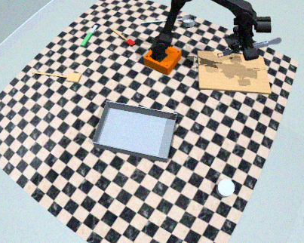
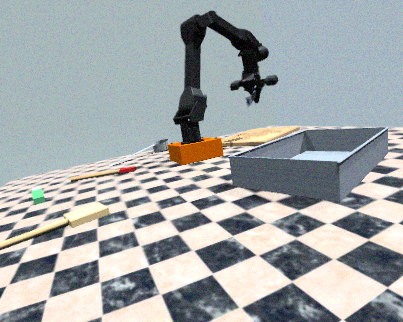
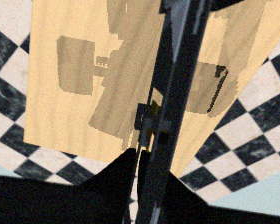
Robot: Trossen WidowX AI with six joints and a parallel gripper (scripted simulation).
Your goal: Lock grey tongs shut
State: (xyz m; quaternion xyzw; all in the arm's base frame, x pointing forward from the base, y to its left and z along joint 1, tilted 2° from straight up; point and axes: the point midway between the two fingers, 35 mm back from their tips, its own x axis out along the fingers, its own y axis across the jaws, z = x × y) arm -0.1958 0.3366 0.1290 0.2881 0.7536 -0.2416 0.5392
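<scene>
Now: the yellow mark 3 cm to the right of my gripper tip, 3 cm ahead of it and 3 cm above it. Round my gripper tip: tongs arm (5 cm above, 2 cm to the left, 2 cm behind); white disc (53 cm ahead, 25 cm to the left, 12 cm below); wooden board (13 cm below, 2 cm to the right, 1 cm ahead).
</scene>
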